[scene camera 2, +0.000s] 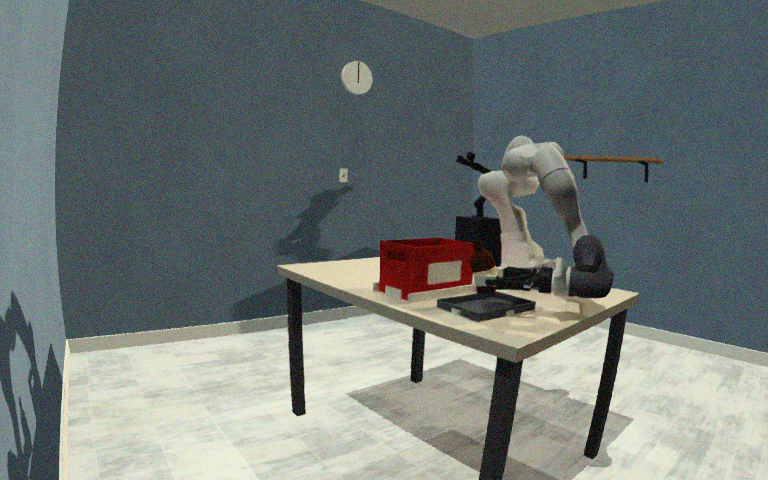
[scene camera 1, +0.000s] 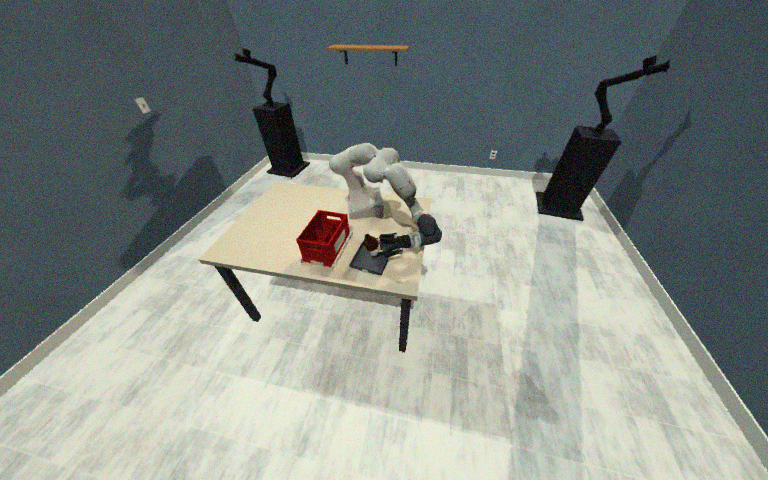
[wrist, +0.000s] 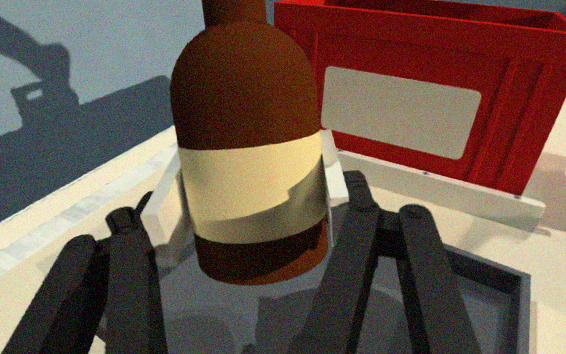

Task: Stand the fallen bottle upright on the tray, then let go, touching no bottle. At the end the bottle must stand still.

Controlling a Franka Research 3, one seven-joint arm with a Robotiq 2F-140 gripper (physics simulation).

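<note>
The brown bottle (scene camera 1: 370, 242) (scene camera 2: 482, 259) (wrist: 245, 100) with a cream label stands about upright between the fingers, neck up. My gripper (scene camera 1: 376, 247) (scene camera 2: 485, 280) (wrist: 257, 159) reaches in level from the side and is shut on the bottle, with its pale pads against both sides of the label. The dark tray (scene camera 1: 367, 264) (scene camera 2: 484, 306) (wrist: 523, 310) lies flat on the table, and the bottle is over its back part. Whether the bottle's base touches the tray floor I cannot tell. The bottle's neck is cut off at the top of the wrist view.
A red crate (scene camera 1: 321, 249) (scene camera 2: 395, 274) (wrist: 400, 47) stands beside the tray, with a pale strip (wrist: 425, 182) along its foot. The table's (scene camera 1: 271, 226) (scene camera 2: 334, 283) side edge runs close under the gripper's wrist. The arm's base stands behind, at the table's back.
</note>
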